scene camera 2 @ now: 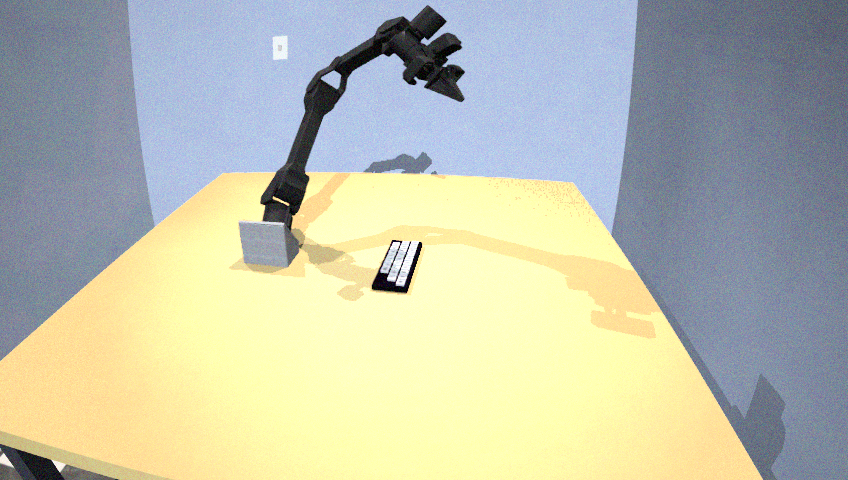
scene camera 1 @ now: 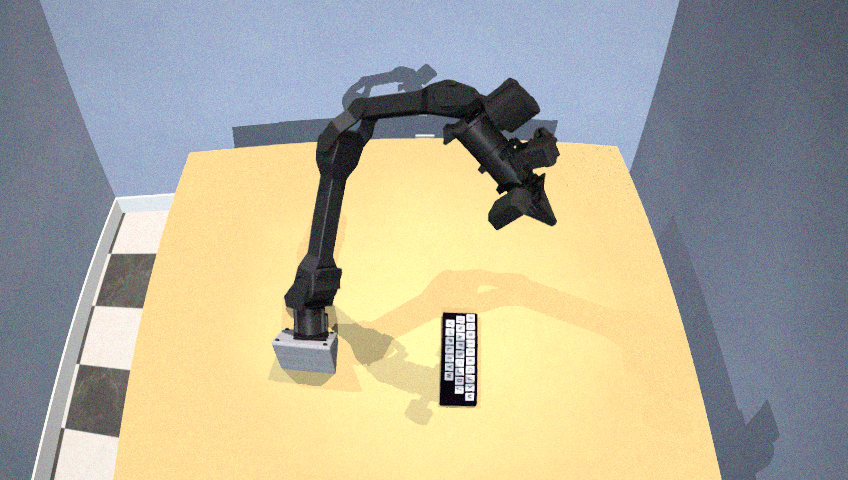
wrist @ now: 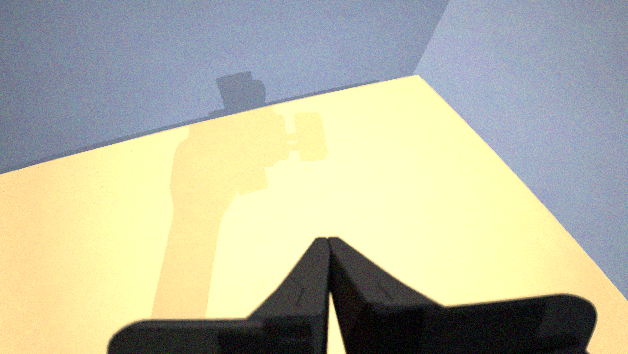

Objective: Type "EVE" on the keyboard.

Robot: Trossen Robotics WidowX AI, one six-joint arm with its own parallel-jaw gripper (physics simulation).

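Observation:
A small black keyboard with three lines of white keys lies flat on the table, right of the arm's base in both scene views. Its long side runs away from the camera in scene camera 2. The key letters are small and turned sideways; I cannot surely pick out E or V. My black gripper is shut and empty, its fingertips together. It hangs high above the table, beyond and to the right of the keyboard in scene camera 1, and touches nothing. The keyboard does not show in the wrist view.
The yellow table stands between blue-grey walls. The arm's grey base block is left of the keyboard. Arm shadows fall across the table and the walls. The wrist view shows a far table corner and the walls behind it.

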